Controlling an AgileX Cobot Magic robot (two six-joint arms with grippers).
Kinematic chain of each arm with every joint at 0, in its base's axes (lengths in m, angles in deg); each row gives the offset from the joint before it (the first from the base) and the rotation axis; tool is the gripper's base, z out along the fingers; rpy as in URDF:
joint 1: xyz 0 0 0.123 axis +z
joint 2: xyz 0 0 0 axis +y
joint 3: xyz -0.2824 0 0.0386 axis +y
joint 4: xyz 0.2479 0 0.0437 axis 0.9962 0 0.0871
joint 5: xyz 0 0 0 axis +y
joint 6: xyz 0.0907 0 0.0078 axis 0.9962 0 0.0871
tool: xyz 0 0 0 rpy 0 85 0
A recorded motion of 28 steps. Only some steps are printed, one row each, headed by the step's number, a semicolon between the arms.
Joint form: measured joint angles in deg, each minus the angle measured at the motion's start. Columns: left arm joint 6, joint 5, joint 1, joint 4, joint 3, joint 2; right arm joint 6, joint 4, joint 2, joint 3, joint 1, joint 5.
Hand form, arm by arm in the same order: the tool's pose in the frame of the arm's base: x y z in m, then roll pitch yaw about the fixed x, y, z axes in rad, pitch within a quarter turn. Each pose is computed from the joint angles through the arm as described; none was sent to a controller.
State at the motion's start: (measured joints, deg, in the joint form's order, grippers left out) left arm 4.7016 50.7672 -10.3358 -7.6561 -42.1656 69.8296; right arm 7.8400 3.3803 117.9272 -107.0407 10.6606 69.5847
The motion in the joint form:
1: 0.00 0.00 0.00 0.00 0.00 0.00; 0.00 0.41 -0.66 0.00 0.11 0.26
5: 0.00 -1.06 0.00 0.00 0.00 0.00; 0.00 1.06 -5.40 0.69 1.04 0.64
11: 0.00 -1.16 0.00 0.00 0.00 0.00; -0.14 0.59 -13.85 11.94 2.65 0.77
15: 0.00 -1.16 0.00 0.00 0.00 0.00; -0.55 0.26 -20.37 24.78 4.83 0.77
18: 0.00 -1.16 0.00 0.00 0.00 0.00; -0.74 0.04 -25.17 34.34 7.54 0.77
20: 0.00 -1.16 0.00 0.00 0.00 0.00; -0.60 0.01 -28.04 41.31 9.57 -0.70
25: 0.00 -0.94 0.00 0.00 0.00 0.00; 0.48 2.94 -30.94 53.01 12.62 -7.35
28: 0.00 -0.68 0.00 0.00 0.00 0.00; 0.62 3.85 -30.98 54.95 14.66 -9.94
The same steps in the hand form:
1: 0.1998 -0.0460 0.2383 -3.0374 0.2933 2.9641; 0.4300 0.0875 0.2675 3.0380 0.2480 -3.1180
5: 0.2014 -0.0461 0.2388 -3.0383 0.3116 2.9661; 0.4138 0.0925 0.2998 3.0152 0.3093 -3.1082
11: 0.2015 -0.0462 0.2388 -3.0384 0.3134 2.9663; 0.3706 0.0938 0.3045 3.0332 0.2605 -3.0722
15: 0.2015 -0.0462 0.2388 -3.0384 0.3134 2.9663; 0.3269 0.0963 0.2849 3.0580 0.1531 -3.0214
18: 0.2015 -0.0462 0.2388 -3.0384 0.3134 2.9663; 0.2902 0.1008 0.2686 3.0744 0.0718 -2.9681
20: 0.2015 -0.0462 0.2388 -3.0384 0.3134 2.9663; 0.2658 0.1033 0.2531 3.0819 0.0263 -2.9360
25: 0.2012 -0.0461 0.2387 -3.0382 0.3095 2.9658; 0.2310 0.1090 0.2182 3.0461 -0.0198 -2.9311
28: 0.2008 -0.0461 0.2386 -3.0380 0.3050 2.9654; 0.2243 0.1171 0.2107 3.0326 -0.0109 -2.9101

